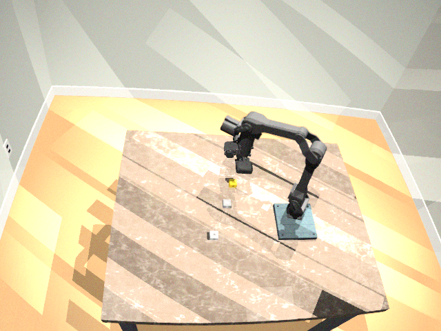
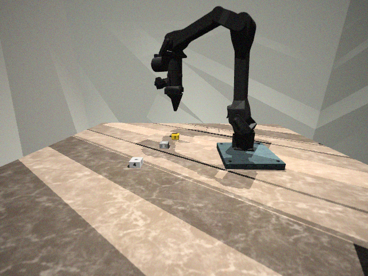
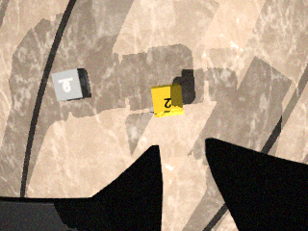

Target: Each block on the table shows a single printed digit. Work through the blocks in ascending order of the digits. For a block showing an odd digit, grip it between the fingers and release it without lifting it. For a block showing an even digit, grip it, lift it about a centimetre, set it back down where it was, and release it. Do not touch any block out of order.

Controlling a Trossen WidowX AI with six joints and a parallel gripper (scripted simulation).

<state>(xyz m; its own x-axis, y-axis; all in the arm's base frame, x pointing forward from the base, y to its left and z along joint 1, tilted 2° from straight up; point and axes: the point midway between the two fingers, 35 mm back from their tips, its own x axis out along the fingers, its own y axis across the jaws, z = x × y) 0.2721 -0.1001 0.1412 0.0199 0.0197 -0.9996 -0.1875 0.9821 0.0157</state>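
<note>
The white block printed 4 is 50 mm ahead of my gripper tip, 270 mm to the left of it and 120 mm below it. From my gripper tip the other things lie so: grey block 20 mm ahead, 110 mm to the left, 120 mm below; yellow block 120 mm below.
</note>
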